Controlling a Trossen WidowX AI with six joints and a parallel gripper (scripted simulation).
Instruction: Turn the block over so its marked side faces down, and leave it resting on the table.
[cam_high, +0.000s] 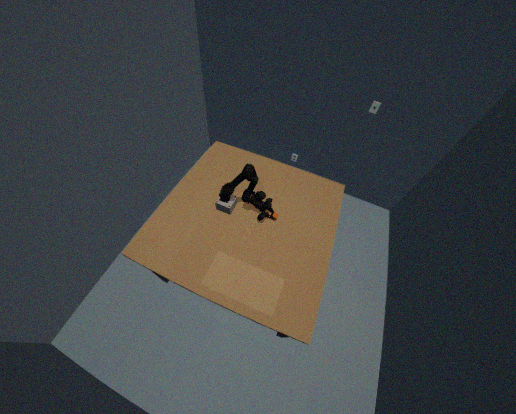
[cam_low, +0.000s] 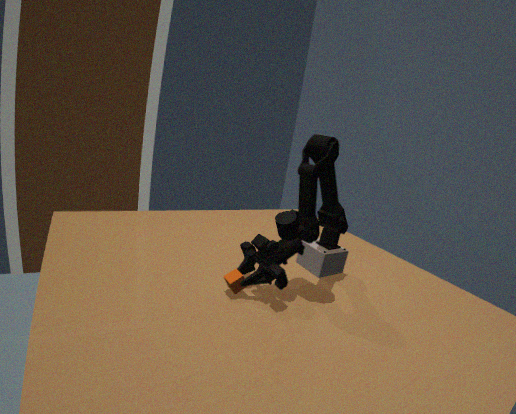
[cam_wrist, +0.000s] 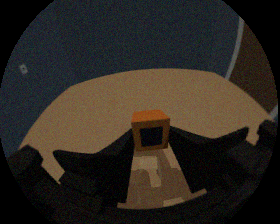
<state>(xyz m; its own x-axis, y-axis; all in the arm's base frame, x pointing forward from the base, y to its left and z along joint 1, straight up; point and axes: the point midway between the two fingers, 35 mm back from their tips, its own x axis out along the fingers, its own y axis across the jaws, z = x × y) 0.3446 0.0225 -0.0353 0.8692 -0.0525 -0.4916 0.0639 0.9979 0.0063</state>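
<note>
My gripper tip is 1 cm past the orange block.
</note>
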